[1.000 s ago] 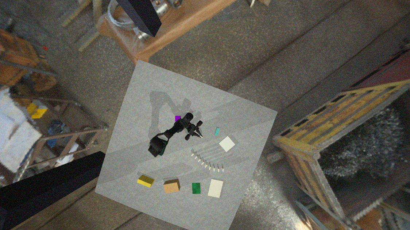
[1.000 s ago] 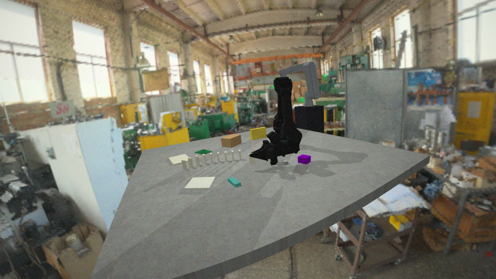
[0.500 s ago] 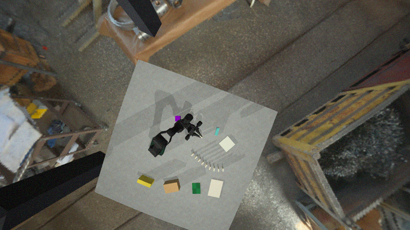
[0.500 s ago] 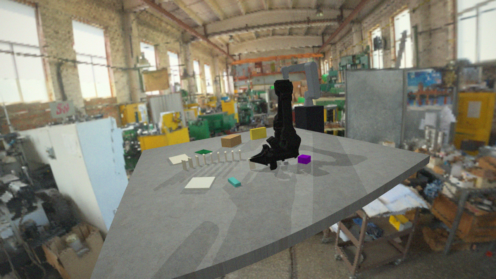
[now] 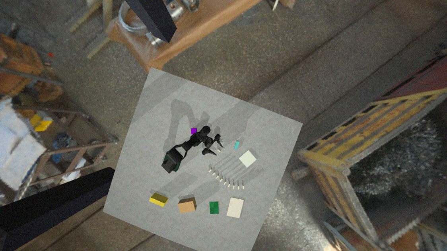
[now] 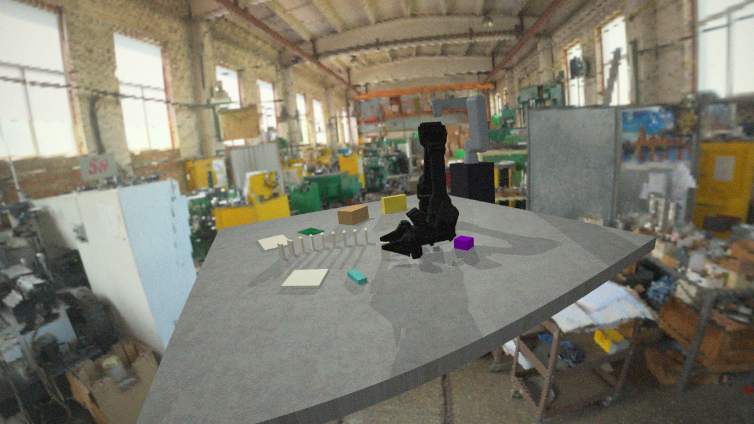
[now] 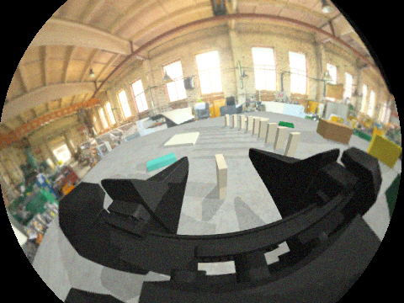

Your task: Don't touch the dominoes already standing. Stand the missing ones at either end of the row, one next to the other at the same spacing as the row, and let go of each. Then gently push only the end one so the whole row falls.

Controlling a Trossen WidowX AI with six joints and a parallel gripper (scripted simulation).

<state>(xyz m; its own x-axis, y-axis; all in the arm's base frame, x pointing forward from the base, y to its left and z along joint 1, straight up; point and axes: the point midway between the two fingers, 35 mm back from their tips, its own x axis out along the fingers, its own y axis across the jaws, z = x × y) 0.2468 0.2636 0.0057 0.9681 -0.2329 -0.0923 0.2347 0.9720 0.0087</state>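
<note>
Now: the teal block 10 cm to the left of my gripper tip, 10 cm ahead of it and 4 cm below it. From my gripper tip the other things lie so: white tile: 22 cm ahead, 5 cm below, 4 cm to the left; then grey cube: 16 cm behind, 4 cm below, 1 cm to the left; then purple cube: 25 cm behind, 4 cm to the left, 4 cm below.
</note>
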